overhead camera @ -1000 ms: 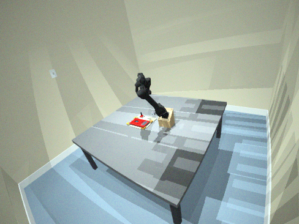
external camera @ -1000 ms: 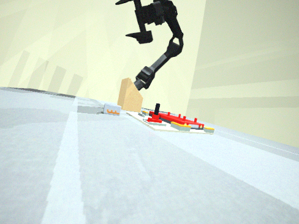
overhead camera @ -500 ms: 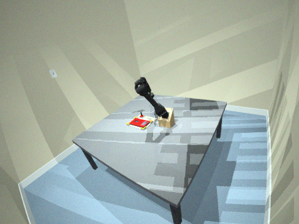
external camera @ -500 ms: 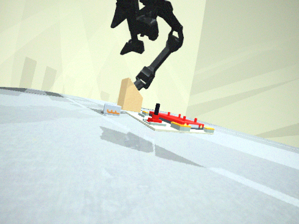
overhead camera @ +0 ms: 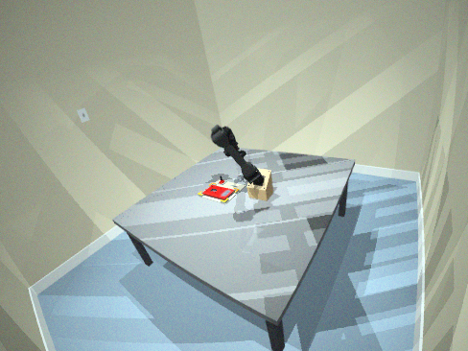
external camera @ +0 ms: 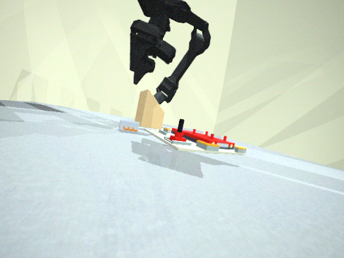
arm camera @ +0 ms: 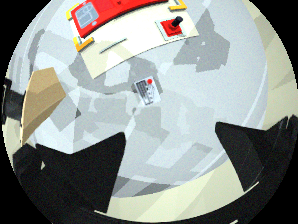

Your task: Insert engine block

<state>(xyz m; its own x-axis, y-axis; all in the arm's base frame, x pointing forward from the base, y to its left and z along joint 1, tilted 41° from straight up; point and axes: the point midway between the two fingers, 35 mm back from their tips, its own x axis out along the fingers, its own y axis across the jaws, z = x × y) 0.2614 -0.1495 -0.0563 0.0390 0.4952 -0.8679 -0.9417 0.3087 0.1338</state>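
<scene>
The grey engine block is 13 cm below my gripper tip, 1 cm to the left of it and 1 cm behind it. From my gripper tip the other things lie so: cream base plate: 21 cm to the left, 13 cm below, 4 cm ahead.
</scene>
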